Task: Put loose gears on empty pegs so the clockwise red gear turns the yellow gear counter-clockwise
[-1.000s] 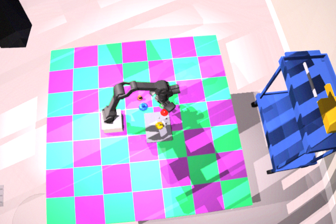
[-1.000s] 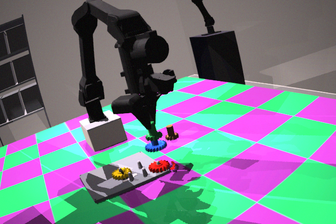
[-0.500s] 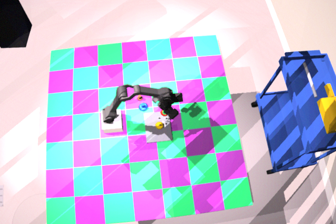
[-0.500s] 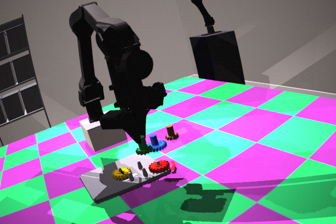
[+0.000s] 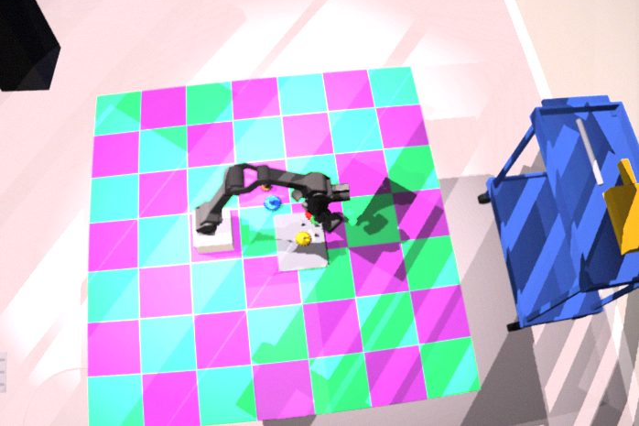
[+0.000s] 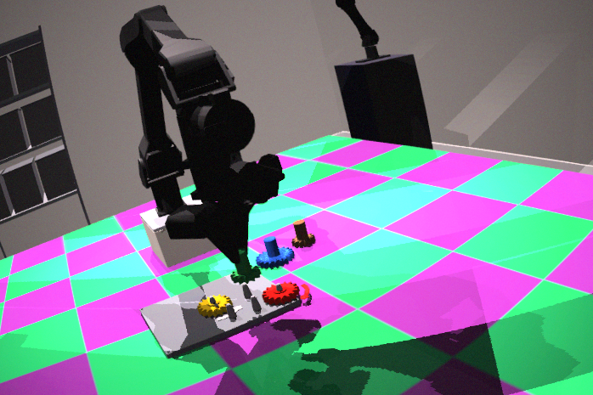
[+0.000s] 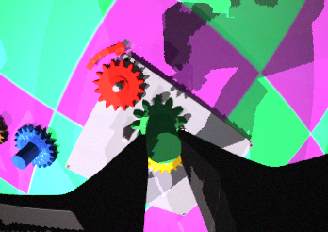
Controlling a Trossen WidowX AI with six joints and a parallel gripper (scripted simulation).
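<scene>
My gripper tip is now 1 cm above the green gear. The rest, counted from my gripper tip: red gear 1 cm behind, 4 cm to the left, 7 cm below; red arrow 7 cm to the left, 8 cm below; yellow gear 4 cm behind, 5 cm to the right, 7 cm below.
</scene>
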